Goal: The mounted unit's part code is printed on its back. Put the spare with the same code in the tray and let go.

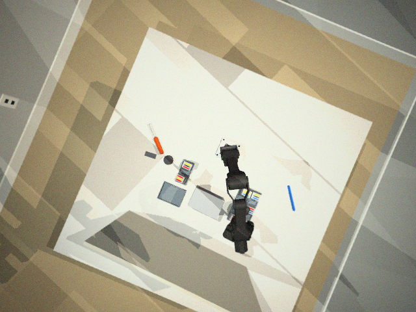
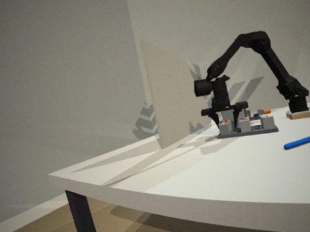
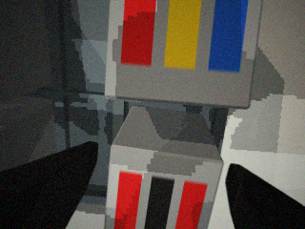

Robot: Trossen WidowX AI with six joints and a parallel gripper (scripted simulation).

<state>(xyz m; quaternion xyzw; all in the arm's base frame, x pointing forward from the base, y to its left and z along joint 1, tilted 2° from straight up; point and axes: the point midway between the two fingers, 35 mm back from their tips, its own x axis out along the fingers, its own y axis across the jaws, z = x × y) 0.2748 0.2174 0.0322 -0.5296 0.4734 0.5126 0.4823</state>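
Now: the grey block 2 cm above my gripper tip. Also, from my gripper tip: grey mounted unit 17 cm to the right, 3 cm above; blue pen 25 cm behind, 20 cm to the left, 1 cm below; pale panel 24 cm ahead, 21 cm above, 15 cm to the right.
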